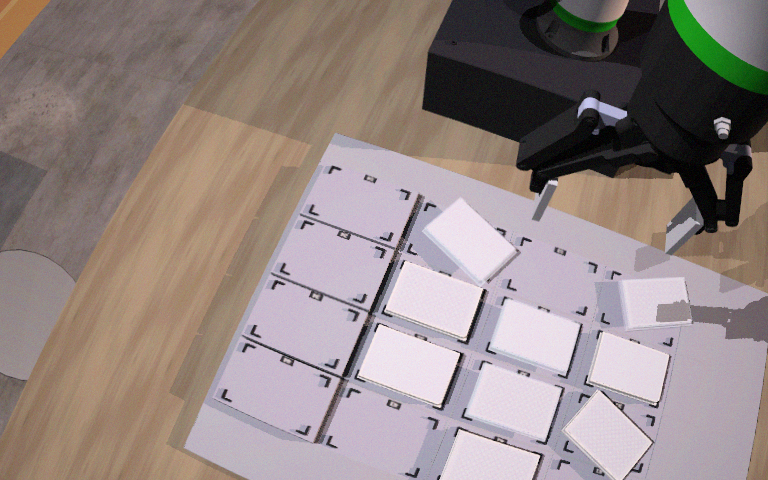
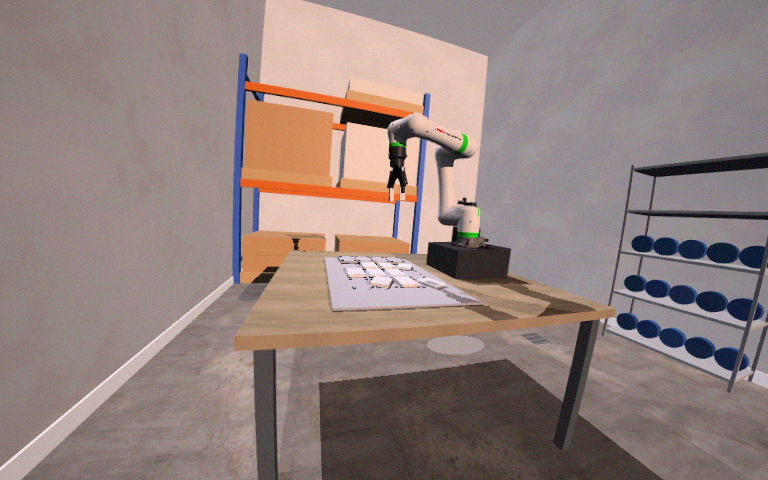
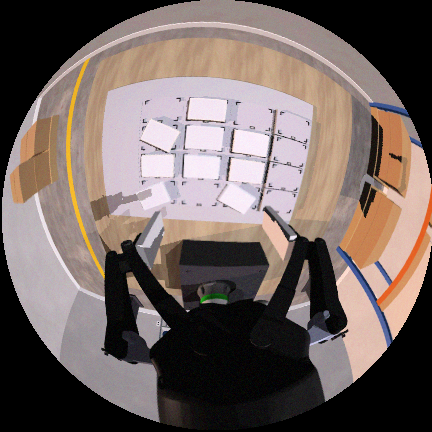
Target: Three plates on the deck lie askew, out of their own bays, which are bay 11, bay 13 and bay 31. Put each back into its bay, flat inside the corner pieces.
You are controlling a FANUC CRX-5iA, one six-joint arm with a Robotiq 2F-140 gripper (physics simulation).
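Where they show: gripper, between the fingertips: (image 1: 606,223) (image 2: 396,200) (image 3: 213,218); arm's base, origin of its link: (image 1: 576,29) (image 2: 467,246) (image 3: 213,290).
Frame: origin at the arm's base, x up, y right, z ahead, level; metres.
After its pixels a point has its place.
Observation:
Three white plates lie askew on the pale deck (image 1: 719,384) {x -0.159, y -0.364, z 0.517 m} (image 2: 351,300) {x -0.159, y -0.354, z 0.827 m} (image 3: 122,130) {x -0.159, y -0.323, z 0.686 m}. One plate (image 1: 471,240) {x -0.143, y 0.107, z 0.378 m} (image 3: 237,197) {x -0.143, y 0.109, z 0.381 m} is turned across its corner pieces, close to the dark divider strip. A second plate (image 1: 655,302) {x -0.144, y -0.216, z 0.406 m} (image 3: 156,195) {x -0.145, y -0.201, z 0.405 m} lies turned in the same edge row, at the far end, partly under the arm's shadow. A third plate (image 1: 608,434) {x -0.145, y -0.164, z 0.633 m} (image 3: 160,134) {x -0.145, y -0.160, z 0.635 m} is turned strongly over its bay's corners. The bay numbers are too small to read. My gripper (image 1: 613,216) {x 0.232, y 0.005, z 0.514 m} (image 2: 397,195) {x 0.232, y 0.005, z 0.514 m} (image 3: 213,218) {x 0.232, y 0.005, z 0.514 m} is open, with no plate between its fingers, high above the table near the deck's robot-side edge.
Several other plates, such as one plate (image 1: 434,301) (image 3: 251,142) and another (image 1: 535,335) {x -0.145, y -0.020, z 0.504 m} (image 3: 202,166) {x -0.145, y -0.018, z 0.504 m}, lie squarely in bays between the askew ones. A dark divider strip (image 1: 356,339) {x -0.145, y 0.235, z 0.573 m} runs beside a column of bays. The black robot base (image 1: 475,93) {x -0.078, y 0.150, z 0.143 m} (image 2: 467,261) {x -0.069, y -0.136, z 0.110 m} (image 3: 223,255) {x -0.071, y 0.050, z 0.155 m} stands behind the deck.

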